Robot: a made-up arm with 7 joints. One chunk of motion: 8 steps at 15 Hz.
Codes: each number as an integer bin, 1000 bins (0 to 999) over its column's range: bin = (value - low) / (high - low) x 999, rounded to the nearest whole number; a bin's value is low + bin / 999 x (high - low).
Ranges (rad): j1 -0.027..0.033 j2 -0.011..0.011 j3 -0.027..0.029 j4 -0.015..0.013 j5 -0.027..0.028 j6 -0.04..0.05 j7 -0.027..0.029
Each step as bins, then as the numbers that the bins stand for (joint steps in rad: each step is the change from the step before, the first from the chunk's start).
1 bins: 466 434 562 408 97 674 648
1 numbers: 0.00099 -0.00144 0.00450 -0.00356 -0.02166 0.02072 0.00932
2 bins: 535 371 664 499 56 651 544
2 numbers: 0.00513 -0.00283 0.01022 -0.00101 -0.02392 0.01865 0.00349
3 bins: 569 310 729 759 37 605 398
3 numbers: 0.00717 -0.00417 0.01386 0.00627 -0.02496 0.01450 -0.00469
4 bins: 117 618 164 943 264 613 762
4 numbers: -0.01997 0.00261 -0.01781 0.01143 -0.01247 0.01523 0.01571
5 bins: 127 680 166 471 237 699 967
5 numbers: -0.01937 0.00397 -0.01769 -0.00180 -0.01395 0.02297 0.02721
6 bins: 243 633 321 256 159 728 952
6 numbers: -0.01241 0.00294 -0.00901 -0.00782 -0.01825 0.02559 0.02637
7 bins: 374 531 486 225 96 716 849
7 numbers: -0.00454 0.00069 0.00024 -0.00869 -0.02171 0.02450 0.02059
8 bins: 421 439 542 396 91 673 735
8 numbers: -0.00171 -0.00133 0.00338 -0.00390 -0.02199 0.02063 0.01420
